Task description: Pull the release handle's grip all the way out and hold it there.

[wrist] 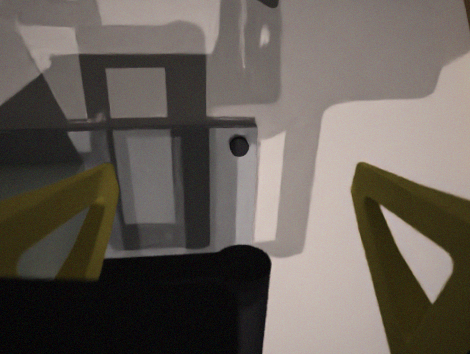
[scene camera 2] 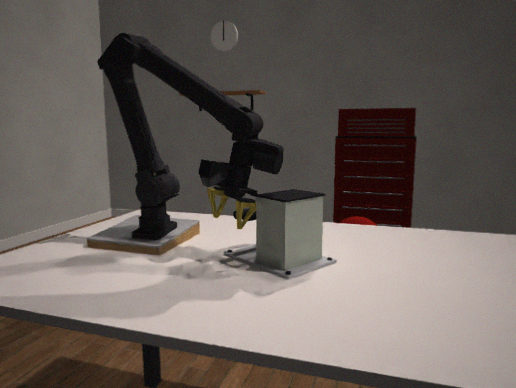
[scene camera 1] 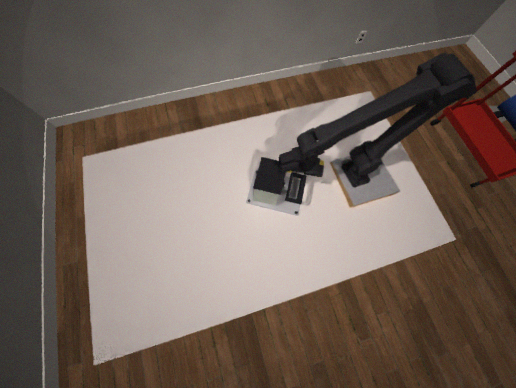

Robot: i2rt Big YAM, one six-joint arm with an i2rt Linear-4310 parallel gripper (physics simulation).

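The black rectangular grip of the release handle (scene camera 1: pixel 303 186) (scene camera 2: pixel 252 216) (wrist: pixel 245 262) stands out from the robot-facing side of a pale green box (scene camera 1: pixel 268 176) (scene camera 2: pixel 289 232) with a black top. Its far end shows at the bottom of the wrist view, where much of it is hidden or merges with a dark shape. My gripper (scene camera 1: pixel 306 169) (scene camera 2: pixel 228 222) (wrist: pixel 234 176) is open and empty at the far end of the grip, fingertips near grip height. In the wrist view, one yellow finger is on the box side and the other out over the white table.
The box stands on a grey base plate (scene camera 1: pixel 280 208) (scene camera 2: pixel 305 268) (wrist: pixel 245 200) with dark corner bolts, on the white table (scene camera 1: pixel 175 240) (scene camera 2: pixel 400 310). The arm's grey mounting board (scene camera 1: pixel 382 190) (scene camera 2: pixel 112 238) is close by. A red tool cabinet (scene camera 2: pixel 375 170) stands behind.
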